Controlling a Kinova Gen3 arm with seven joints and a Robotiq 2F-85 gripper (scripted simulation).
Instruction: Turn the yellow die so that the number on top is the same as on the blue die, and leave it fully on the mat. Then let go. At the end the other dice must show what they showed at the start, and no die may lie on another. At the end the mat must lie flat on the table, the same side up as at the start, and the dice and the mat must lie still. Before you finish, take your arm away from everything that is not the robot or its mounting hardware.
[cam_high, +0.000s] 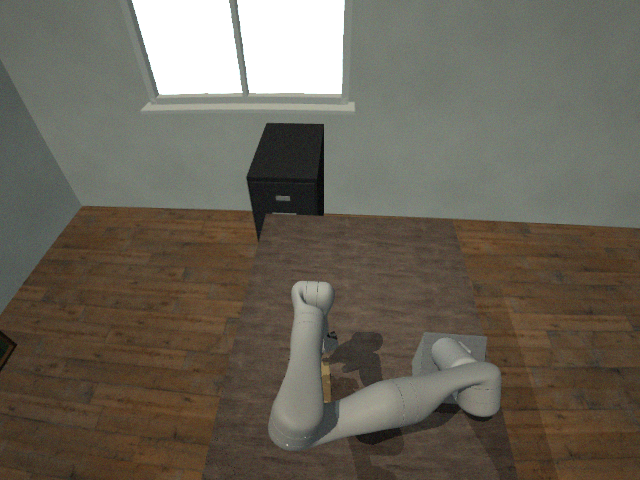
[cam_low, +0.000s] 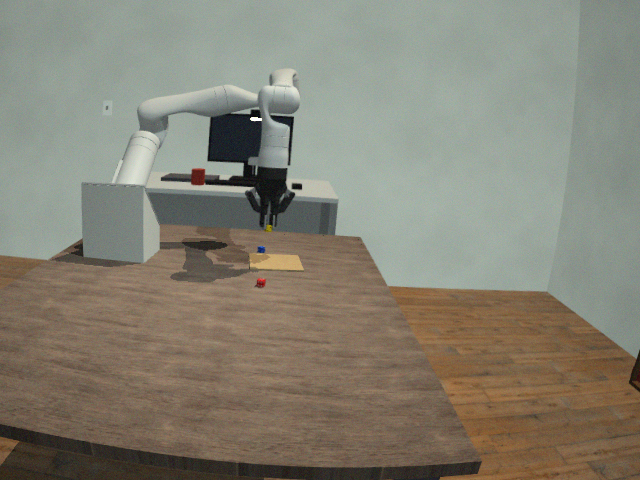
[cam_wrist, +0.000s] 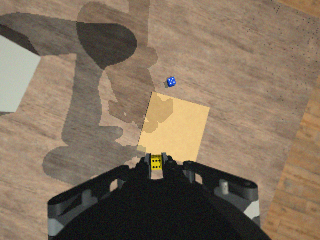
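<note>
The tan mat is 12 cm below my hand, 5 cm to the left of it and 3 cm ahead of it. The rest, counted from my hand: red die 14 cm to the right, 11 cm below, 1 cm behind; blue die 15 cm to the left, 11 cm below, 1 cm behind; yellow die 2 cm below.
</note>
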